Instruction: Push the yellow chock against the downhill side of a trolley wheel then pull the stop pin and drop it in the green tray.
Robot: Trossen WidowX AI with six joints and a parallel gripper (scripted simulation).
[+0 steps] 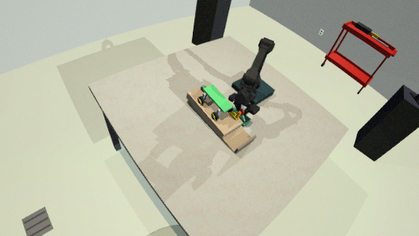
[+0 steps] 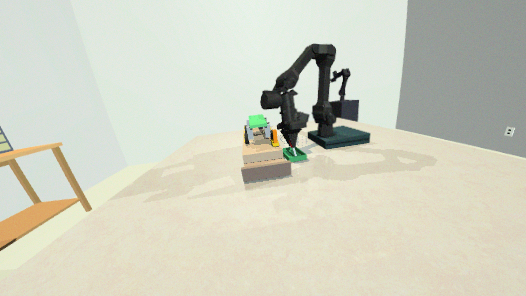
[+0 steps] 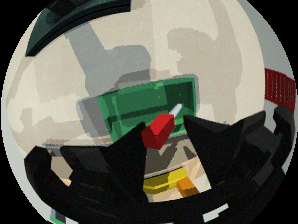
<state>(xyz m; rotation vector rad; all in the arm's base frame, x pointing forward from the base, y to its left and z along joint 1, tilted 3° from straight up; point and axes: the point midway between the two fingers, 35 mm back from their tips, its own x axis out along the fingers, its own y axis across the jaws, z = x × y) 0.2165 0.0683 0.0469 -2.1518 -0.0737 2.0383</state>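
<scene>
My gripper tip is now 10 mm to the right of the red-headed stop pin. Also, from my gripper tip: yellow chock: 70 mm ahead, 40 mm above, 20 mm to the right; green tray: 50 mm below, 10 mm to the right; green-topped trolley: 140 mm to the right, 100 mm ahead, 70 mm above.
</scene>
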